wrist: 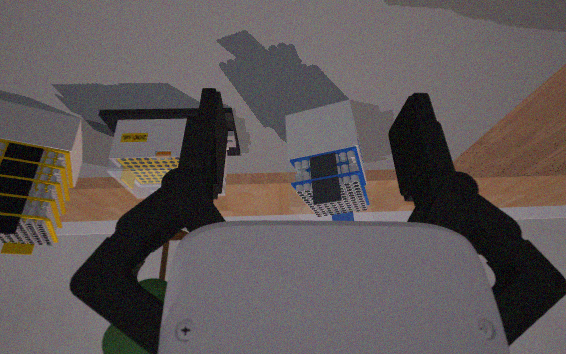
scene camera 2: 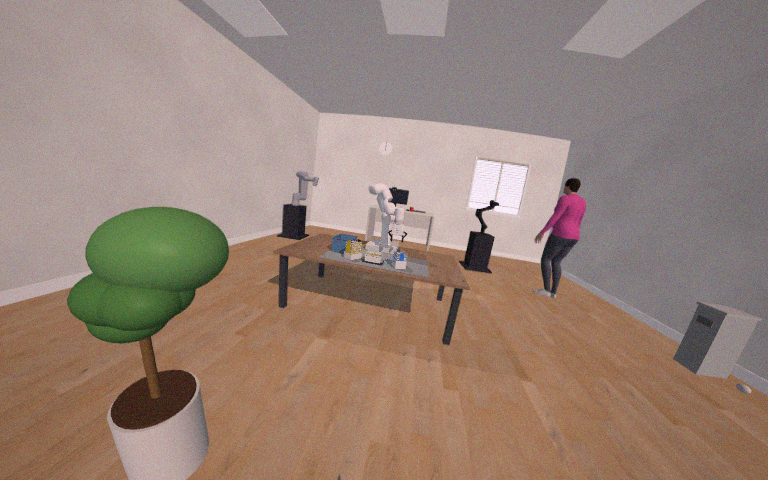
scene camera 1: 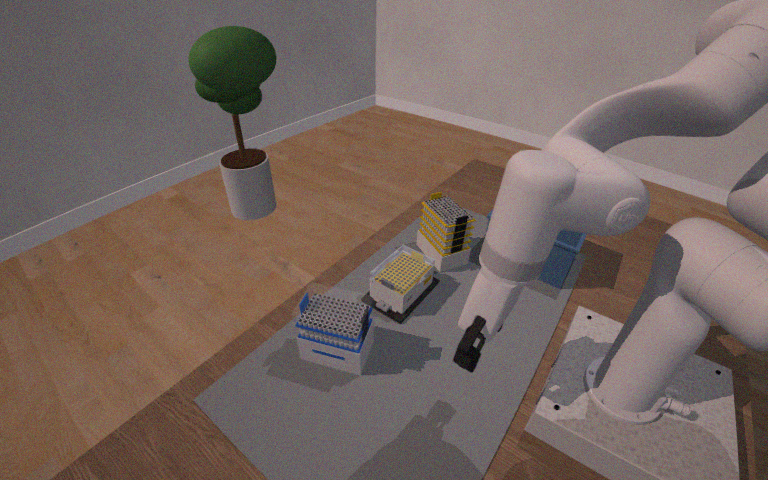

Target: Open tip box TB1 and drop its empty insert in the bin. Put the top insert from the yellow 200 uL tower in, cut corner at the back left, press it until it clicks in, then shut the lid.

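Tip box TB1 (scene camera 1: 399, 294) (scene camera 2: 372, 258) (wrist: 150, 142) stands on a dark base, with a yellow holed insert (scene camera 1: 403, 271) (wrist: 147, 169) in its top. Clear lid walls rise around that top; I cannot tell whether the lid is fully shut. The yellow 200 uL tower (scene camera 1: 447, 234) (scene camera 2: 353, 249) (wrist: 30, 187) stands beside it, with several tip-filled inserts stacked; its cut corners are too small to tell. The blue bin (scene camera 1: 557, 264) (scene camera 2: 341, 243) is partly hidden behind the arm in scene camera 1. My gripper (scene camera 1: 484, 346) (scene camera 2: 397, 240) (wrist: 312, 110) is open and empty, raised away from the boxes on the robot-base side.
A blue tower (scene camera 1: 334, 339) (scene camera 2: 399, 260) (wrist: 322, 130) of tip inserts stands on the other side of TB1 from the yellow tower. The boxes stand on a grey mat (scene camera 1: 243, 401) on the wooden table (scene camera 1: 135, 435). The robot's base plate (scene camera 1: 572, 433) is at the table's near side.
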